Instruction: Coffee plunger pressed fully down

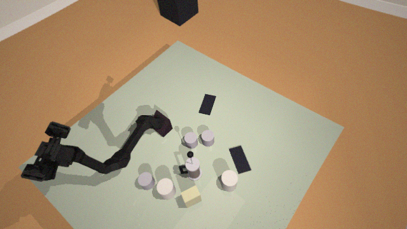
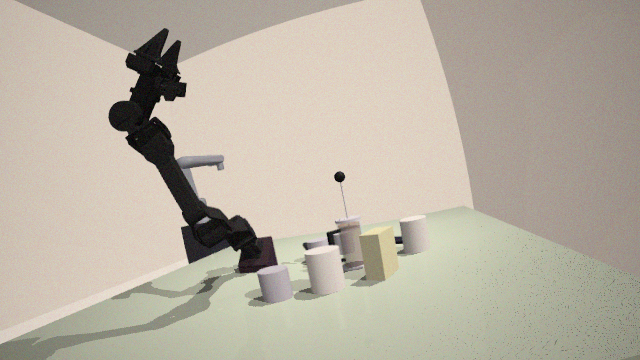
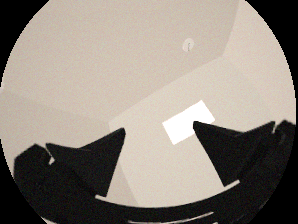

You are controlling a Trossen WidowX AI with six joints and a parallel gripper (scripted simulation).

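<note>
The coffee press is 48 cm below my gripper tip, 35 cm to the left of it and 20 cm ahead of it. From my gripper tip the other things lie so: yellow block 55 cm below, 30 cm ahead, 25 cm to the left.
</note>
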